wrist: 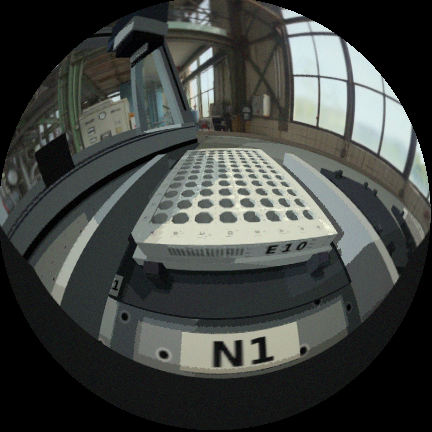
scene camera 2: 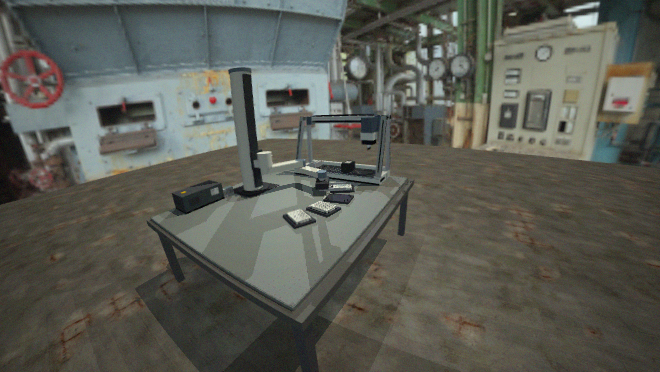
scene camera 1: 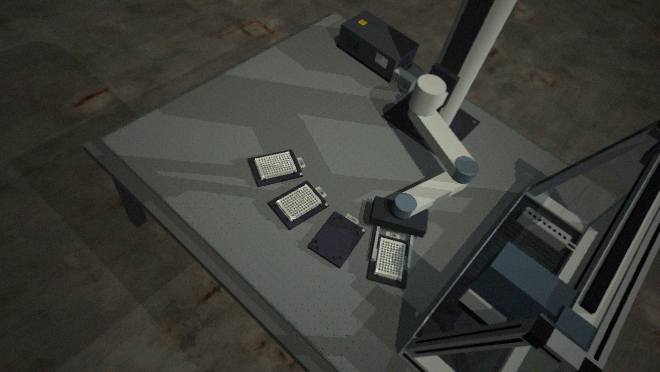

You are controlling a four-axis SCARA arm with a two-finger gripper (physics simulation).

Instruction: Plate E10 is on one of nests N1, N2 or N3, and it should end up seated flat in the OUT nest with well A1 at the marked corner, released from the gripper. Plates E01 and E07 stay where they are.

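Places are measured from the arm's base along level axes (x ahead, y left, z up), in metres.
Where they show: gripper, fingertip midpoint: (wrist: 226,159) (scene camera 2: 345,186) (scene camera 1: 390,264); arm's base at its link origin: (scene camera 2: 253,189).
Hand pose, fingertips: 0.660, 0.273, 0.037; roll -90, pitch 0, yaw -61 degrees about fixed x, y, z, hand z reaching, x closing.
Each offset is from my fingertips to the top centre of the thing, as dx, dy, dz. "spot": to the spot under its first point.
White plate E10 @(-0.020, -0.012, +0.002) (scene camera 1: 391,258) (scene camera 2: 342,186) (wrist: 235,200) lies flat in nest N1 @(-0.020, -0.012, -0.002) (wrist: 225,295), its printed end facing the wrist camera. Part of the nest's corner tag shows at the left in the wrist view. My gripper (scene camera 1: 392,252) (wrist: 226,159) is low over N1, one finger along each long side of the plate, and looks shut on it; the pads are hidden behind the plate's edges. A black nest @(+0.043, -0.178, -0.002) (scene camera 1: 336,239) (scene camera 2: 339,198) beside it holds no plate; its label is unreadable. Two white plates, one @(+0.039, -0.354, +0.002) (scene camera 1: 299,201) (scene camera 2: 324,207) nearer and one @(-0.011, -0.516, +0.002) (scene camera 1: 275,165) (scene camera 2: 299,216) farther, sit in black nests, names unreadable.
A framed gantry machine (scene camera 1: 470,330) (scene camera 2: 340,117) stands close to N1, on the side away from the other nests. The arm's column (scene camera 1: 480,55) (scene camera 2: 240,130) and a dark box @(spot: -0.727, -0.646, +0.091) (scene camera 1: 377,42) (scene camera 2: 198,196) stand at the table's other side.
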